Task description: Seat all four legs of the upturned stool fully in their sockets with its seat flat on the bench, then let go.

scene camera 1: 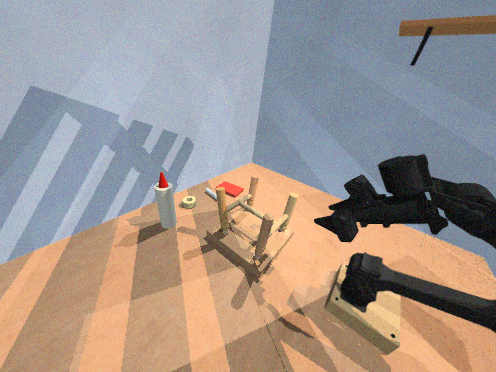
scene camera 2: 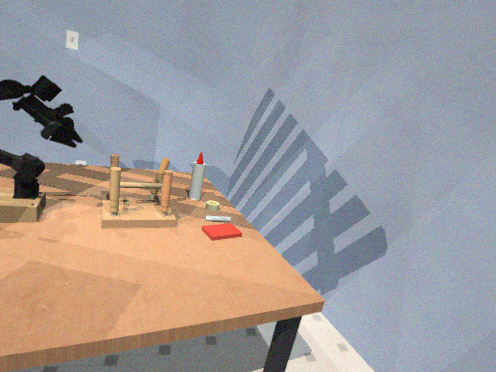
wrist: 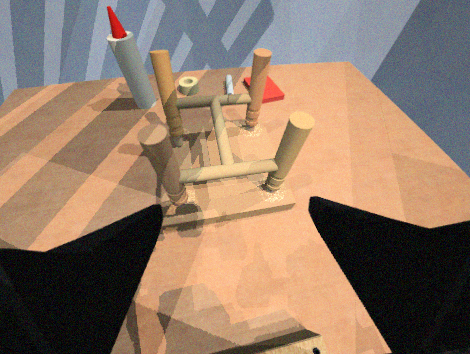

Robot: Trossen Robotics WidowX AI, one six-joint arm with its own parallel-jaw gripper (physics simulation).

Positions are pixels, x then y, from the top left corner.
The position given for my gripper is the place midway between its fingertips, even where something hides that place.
Labels:
My gripper [scene camera 1: 322,214] is open, with nothing in its grasp. A white glue bottle [scene camera 1: 164,190] rests on the table.

